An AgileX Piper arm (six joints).
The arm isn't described. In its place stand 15 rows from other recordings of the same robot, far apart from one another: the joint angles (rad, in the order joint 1, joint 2, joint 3, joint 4, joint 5, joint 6), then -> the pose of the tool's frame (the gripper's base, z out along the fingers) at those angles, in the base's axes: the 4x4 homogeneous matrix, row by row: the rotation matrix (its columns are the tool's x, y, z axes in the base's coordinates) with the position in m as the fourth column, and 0 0 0 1 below.
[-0.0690 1.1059 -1.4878 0.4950 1.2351 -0.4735] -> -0.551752 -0.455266 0.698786 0.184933; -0.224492 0.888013 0.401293 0.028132; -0.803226 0.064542 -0.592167 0.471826; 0 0 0 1
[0.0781 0.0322 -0.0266 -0.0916 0.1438 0.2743] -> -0.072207 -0.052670 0.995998 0.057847; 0.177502 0.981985 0.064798 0.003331; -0.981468 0.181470 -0.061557 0.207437; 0 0 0 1
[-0.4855 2.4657 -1.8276 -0.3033 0.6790 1.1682] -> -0.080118 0.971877 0.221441 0.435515; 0.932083 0.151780 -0.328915 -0.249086; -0.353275 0.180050 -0.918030 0.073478; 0 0 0 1
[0.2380 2.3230 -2.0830 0.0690 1.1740 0.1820] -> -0.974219 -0.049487 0.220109 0.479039; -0.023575 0.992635 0.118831 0.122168; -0.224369 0.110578 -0.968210 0.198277; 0 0 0 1
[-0.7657 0.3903 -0.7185 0.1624 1.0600 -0.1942] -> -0.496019 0.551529 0.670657 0.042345; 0.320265 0.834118 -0.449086 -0.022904; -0.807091 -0.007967 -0.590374 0.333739; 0 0 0 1
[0.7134 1.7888 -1.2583 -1.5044 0.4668 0.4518] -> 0.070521 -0.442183 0.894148 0.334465; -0.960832 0.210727 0.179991 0.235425; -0.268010 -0.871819 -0.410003 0.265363; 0 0 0 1
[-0.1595 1.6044 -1.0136 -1.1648 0.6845 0.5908] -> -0.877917 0.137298 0.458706 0.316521; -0.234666 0.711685 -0.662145 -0.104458; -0.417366 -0.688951 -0.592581 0.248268; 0 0 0 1
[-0.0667 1.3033 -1.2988 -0.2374 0.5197 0.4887] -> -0.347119 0.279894 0.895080 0.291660; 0.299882 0.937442 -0.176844 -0.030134; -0.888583 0.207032 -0.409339 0.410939; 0 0 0 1
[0.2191 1.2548 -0.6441 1.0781 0.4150 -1.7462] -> -0.195177 -0.773229 0.603344 0.227773; -0.664759 0.556604 0.498285 0.083837; -0.721112 -0.303825 -0.622647 0.240446; 0 0 0 1
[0.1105 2.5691 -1.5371 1.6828 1.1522 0.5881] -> 0.001594 0.975761 0.218834 0.440359; 0.275920 -0.210769 0.937787 0.131988; 0.961179 0.058886 -0.269568 0.028674; 0 0 0 1
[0.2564 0.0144 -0.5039 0.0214 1.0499 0.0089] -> -0.445935 -0.260870 0.856206 -0.002961; -0.096704 0.965028 0.243660 0.000970; -0.889826 0.025858 -0.455567 0.279376; 0 0 0 1
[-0.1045 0.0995 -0.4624 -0.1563 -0.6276 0.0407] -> 0.864877 0.135313 0.483402 -0.016636; -0.176884 0.983369 0.041208 0.010108; -0.469786 -0.121146 0.874428 0.397937; 0 0 0 1
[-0.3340 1.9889 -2.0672 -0.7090 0.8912 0.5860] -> -0.460128 0.725702 0.511507 0.418448; 0.243117 0.657081 -0.713539 -0.193982; -0.853918 -0.203963 -0.478772 0.384823; 0 0 0 1
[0.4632 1.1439 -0.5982 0.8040 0.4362 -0.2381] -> -0.848905 -0.231620 0.475092 0.179937; 0.102104 0.810071 0.577374 0.120816; -0.518590 0.538644 -0.664023 0.244352; 0 0 0 1
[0.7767 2.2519 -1.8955 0.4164 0.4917 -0.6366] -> -0.249497 -0.886221 0.390337 0.360312; -0.605465 0.457342 0.651346 0.378462; -0.755754 -0.073826 -0.650681 0.213369; 0 0 0 1
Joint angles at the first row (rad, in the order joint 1, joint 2, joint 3, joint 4, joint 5, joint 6):
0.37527 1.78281 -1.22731 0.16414 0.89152 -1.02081
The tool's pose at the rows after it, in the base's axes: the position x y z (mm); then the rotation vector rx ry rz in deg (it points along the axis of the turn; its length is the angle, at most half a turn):
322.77, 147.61, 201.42, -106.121, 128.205, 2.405
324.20, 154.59, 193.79, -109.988, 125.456, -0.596
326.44, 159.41, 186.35, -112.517, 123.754, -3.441
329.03, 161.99, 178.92, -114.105, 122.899, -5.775
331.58, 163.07, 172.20, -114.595, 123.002, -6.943
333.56, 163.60, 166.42, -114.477, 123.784, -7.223
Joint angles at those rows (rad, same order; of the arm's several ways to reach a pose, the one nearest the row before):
0.40494 1.80668 -1.22906 0.12327 0.86468 -1.04782
0.43019 1.83006 -1.23094 0.07843 0.83807 -1.05542
0.44829 1.85348 -1.23372 0.03282 0.81420 -1.04731
0.45870 1.87599 -1.23534 -0.00684 0.79371 -1.03367
0.46211 1.89633 -1.23721 -0.02916 0.77909 -1.01946
0.46255 1.91401 -1.23974 -0.03841 0.77175 -1.00548

